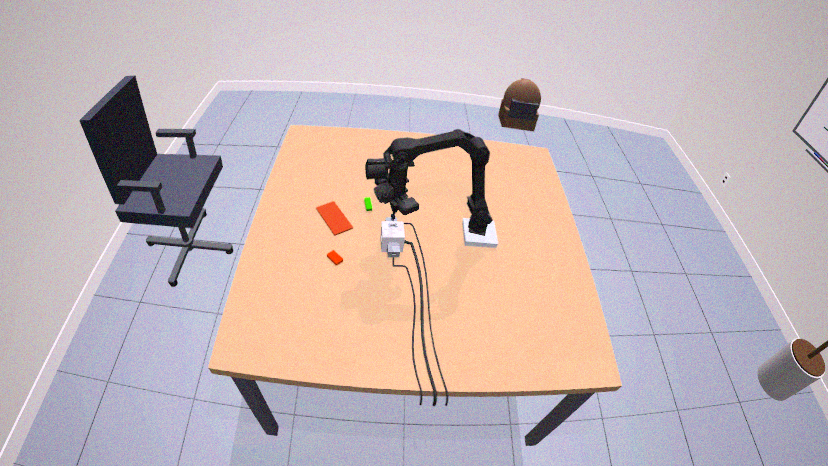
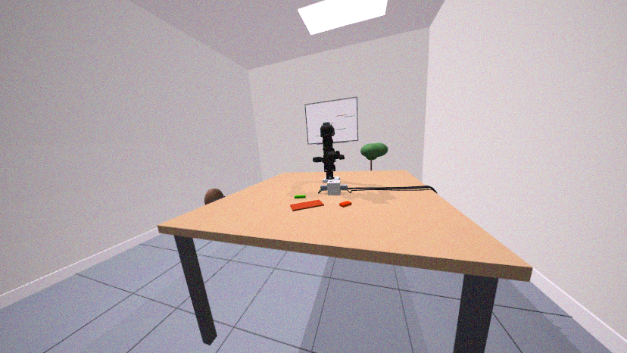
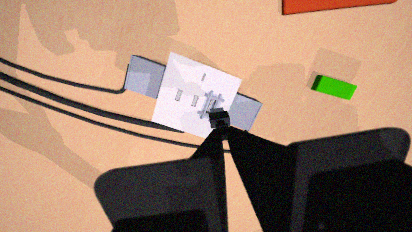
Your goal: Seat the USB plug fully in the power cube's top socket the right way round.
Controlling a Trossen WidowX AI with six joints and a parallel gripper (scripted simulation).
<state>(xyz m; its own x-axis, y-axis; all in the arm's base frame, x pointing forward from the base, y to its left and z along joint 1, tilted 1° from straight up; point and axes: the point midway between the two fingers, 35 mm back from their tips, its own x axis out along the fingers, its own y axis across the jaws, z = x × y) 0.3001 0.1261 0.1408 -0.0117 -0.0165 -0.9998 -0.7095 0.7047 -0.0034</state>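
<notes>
The black USB plug lies 20 mm below my gripper tip. Also, from my gripper tip: green block (150 mm to the right, 130 mm below, 130 mm ahead); small orange block (170 mm ahead, 150 mm to the left, 130 mm below); long orange slab (230 mm ahead, 130 mm below, 40 mm to the right).
</notes>
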